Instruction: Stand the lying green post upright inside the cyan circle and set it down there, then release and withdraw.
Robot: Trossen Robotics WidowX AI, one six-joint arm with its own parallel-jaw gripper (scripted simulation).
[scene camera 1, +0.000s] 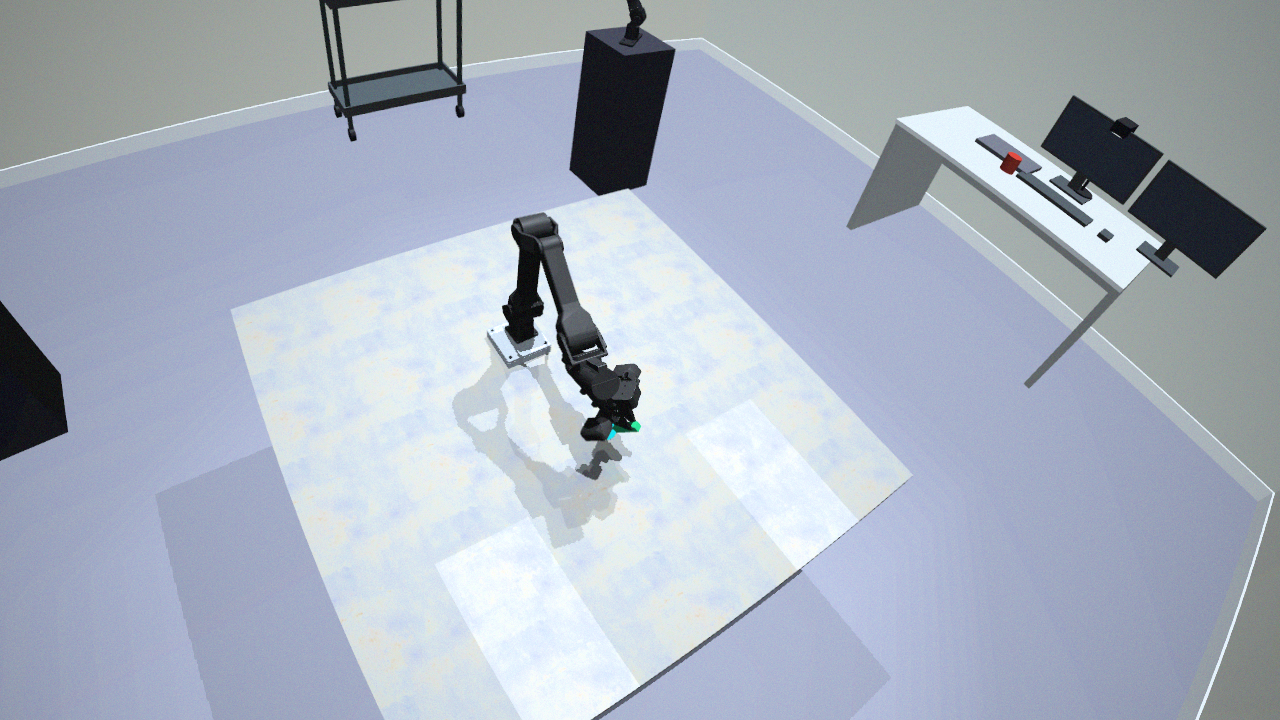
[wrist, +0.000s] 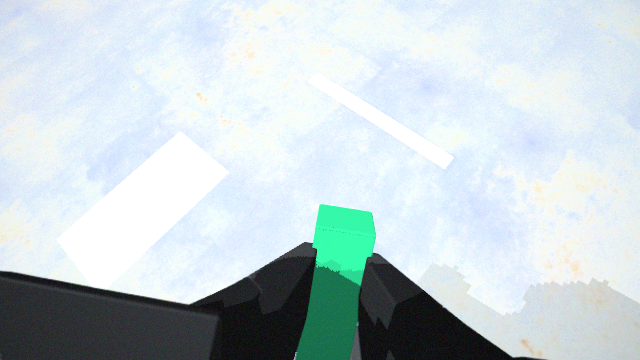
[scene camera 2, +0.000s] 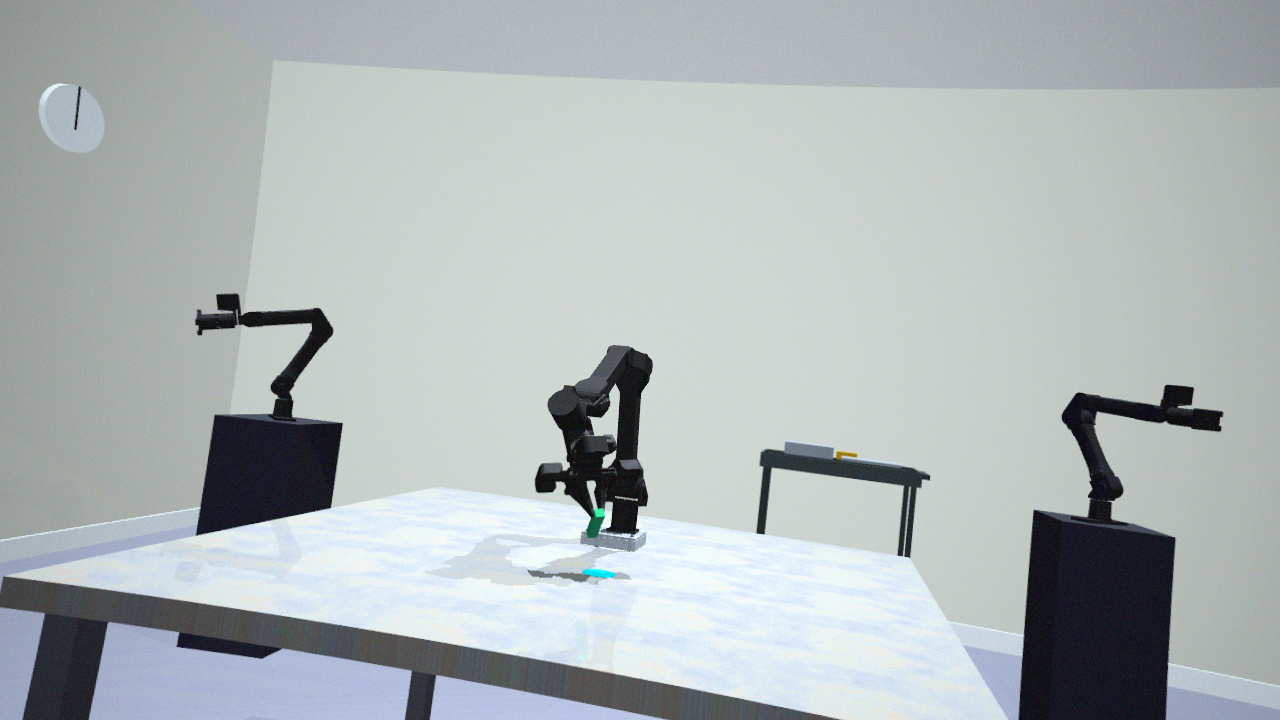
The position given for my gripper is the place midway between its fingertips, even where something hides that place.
Note:
My gripper (scene camera 2: 597, 516) holds a green post.
My gripper also shows in scene camera 1 (scene camera 1: 632, 426) and in the wrist view (wrist: 338, 262).

